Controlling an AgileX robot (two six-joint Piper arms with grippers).
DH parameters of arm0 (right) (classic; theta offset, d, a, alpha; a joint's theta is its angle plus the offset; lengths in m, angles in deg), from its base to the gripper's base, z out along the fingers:
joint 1: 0 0.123 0 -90
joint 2: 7.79 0 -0.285 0
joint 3: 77.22 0 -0.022 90
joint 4: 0 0.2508 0 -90
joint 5: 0 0 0.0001 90
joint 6: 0 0.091 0 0
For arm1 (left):
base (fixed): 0 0 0 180
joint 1: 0 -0.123 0 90
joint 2: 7.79 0 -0.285 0
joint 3: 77.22 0 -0.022 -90
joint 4: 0 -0.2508 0 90
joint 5: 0 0 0.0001 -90
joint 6: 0 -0.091 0 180
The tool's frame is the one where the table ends.
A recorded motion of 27 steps. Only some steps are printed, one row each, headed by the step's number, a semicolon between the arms.
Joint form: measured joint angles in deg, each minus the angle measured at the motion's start. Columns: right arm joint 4, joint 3, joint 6, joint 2, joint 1, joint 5; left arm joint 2, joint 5, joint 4, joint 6, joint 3, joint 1.
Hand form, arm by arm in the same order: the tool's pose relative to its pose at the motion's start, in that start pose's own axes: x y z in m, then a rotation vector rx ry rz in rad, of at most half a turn. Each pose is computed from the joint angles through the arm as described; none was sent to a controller.
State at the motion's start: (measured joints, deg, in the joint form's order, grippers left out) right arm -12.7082 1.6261 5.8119 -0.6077 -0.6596 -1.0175; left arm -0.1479 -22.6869 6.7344 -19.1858 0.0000 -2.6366
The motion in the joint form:
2: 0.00 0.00 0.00 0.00 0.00 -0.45; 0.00 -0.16 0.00 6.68 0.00 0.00
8: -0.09 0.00 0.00 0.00 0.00 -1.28; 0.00 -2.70 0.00 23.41 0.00 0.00
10: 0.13 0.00 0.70 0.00 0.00 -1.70; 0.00 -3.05 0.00 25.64 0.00 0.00
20: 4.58 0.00 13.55 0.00 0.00 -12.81; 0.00 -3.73 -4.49 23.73 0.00 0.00
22: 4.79 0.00 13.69 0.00 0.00 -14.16; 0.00 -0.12 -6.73 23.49 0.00 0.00
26: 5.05 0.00 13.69 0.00 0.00 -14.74; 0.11 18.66 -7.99 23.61 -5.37 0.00
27: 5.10 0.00 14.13 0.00 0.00 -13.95; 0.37 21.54 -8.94 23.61 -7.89 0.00
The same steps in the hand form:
2: -0.0007 0.0001 0.0000 -0.0008 -0.0078 0.0000; -0.0002 0.0001 0.0000 -0.0008 -0.0027 -0.1166
8: -0.0020 0.0002 0.0000 -0.0023 -0.0222 -0.0016; -0.0040 0.0014 -0.0001 -0.0062 -0.0470 -0.4085
10: -0.0027 0.0003 0.0000 -0.0031 -0.0295 0.0145; -0.0046 0.0016 -0.0001 -0.0060 -0.0533 -0.4474
20: -0.0202 0.0003 -0.0022 -0.0387 -0.2212 0.3149; -0.0065 -0.0011 -0.0002 0.0241 -0.0690 -0.3427
22: -0.0223 0.0003 -0.0027 -0.0428 -0.2446 0.3207; -0.0013 -0.0039 -0.0001 0.0449 -0.0080 -0.3016
26: -0.0232 0.0002 -0.0030 -0.0439 -0.2547 0.3250; -0.0028 -0.0039 0.0037 0.0664 0.2273 -0.2753
27: -0.0219 0.0001 -0.0027 -0.0423 -0.2410 0.3338; -0.0124 -0.0017 0.0061 0.0685 0.2375 -0.2583

